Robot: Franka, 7 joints.
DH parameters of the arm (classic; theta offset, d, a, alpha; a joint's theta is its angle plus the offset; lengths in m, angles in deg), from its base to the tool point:
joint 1: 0 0.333 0 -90
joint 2: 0 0 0 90
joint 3: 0 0.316 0.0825 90
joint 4: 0 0 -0.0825 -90
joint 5: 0 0.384 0 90
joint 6: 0 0 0.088 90
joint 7: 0 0.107 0 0
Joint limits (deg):
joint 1: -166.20..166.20
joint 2: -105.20..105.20
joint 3: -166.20..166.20
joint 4: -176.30..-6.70
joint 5: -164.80..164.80
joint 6: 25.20..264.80
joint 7: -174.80..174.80
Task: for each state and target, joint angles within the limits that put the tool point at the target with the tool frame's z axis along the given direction. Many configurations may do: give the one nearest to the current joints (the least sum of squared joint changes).
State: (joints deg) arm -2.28 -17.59 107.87 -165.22 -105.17 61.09 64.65
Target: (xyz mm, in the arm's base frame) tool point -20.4 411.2 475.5 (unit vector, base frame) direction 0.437 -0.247 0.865
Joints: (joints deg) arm 12.28 -23.99 92.20 -140.22 -100.90 43.86 64.65
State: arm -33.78 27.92 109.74 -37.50 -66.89 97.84 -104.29
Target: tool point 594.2 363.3 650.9 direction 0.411 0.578 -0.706
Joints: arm -20.94 58.21 99.85 -72.20 -64.54 117.60 -104.29
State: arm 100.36 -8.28 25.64 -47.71 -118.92 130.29 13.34
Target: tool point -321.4 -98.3 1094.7 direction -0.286 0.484 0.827
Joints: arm 120.47 -16.12 47.80 -50.55 -106.05 143.66 13.34
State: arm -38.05 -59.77 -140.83 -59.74 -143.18 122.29 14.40
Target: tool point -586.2 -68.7 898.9 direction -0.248 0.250 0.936
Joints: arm -8.95 -10.20 -159.12 -64.81 -164.80 116.25 14.40
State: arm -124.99 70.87 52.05 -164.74 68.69 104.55 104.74
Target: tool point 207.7 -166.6 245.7 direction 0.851 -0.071 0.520
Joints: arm -166.20 55.45 77.27 -176.17 92.77 112.07 104.74
